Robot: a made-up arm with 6 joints.
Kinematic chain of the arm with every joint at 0, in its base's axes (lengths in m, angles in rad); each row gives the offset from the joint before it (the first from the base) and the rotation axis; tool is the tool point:
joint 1: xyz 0 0 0.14 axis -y
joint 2: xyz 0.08 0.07 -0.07 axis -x
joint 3: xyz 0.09 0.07 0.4 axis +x
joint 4: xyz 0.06 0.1 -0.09 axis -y
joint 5: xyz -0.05 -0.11 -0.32 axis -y
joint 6: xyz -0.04 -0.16 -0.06 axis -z
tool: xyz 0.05 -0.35 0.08
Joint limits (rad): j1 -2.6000..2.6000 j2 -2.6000..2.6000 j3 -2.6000..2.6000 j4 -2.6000..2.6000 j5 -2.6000..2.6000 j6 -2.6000..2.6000
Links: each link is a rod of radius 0.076 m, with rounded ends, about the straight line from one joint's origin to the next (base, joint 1, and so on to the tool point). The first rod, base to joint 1, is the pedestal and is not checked.
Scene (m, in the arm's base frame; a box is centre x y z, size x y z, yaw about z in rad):
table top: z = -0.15
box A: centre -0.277 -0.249 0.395 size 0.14 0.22 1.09 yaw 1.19
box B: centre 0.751 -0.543 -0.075 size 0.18 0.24 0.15 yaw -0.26
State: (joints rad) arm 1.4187 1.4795 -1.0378 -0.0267 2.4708 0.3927
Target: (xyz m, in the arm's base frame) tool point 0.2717 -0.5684 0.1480
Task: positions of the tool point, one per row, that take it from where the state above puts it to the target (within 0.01 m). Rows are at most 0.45 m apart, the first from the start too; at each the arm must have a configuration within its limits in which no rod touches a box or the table.
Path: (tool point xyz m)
1: -0.4980 0.3631 0.7397
2: -0.2650 0.1837 0.9191
3: 0.0478 -0.0878 0.8812
4: 0.3376 -0.2619 0.6299
5: 0.4618 -0.2960 0.2484
6: 0.3878 -0.4204 0.2540
7: 0.3175 -0.5127 0.2110
8: 0.2717 -0.5684 0.1480

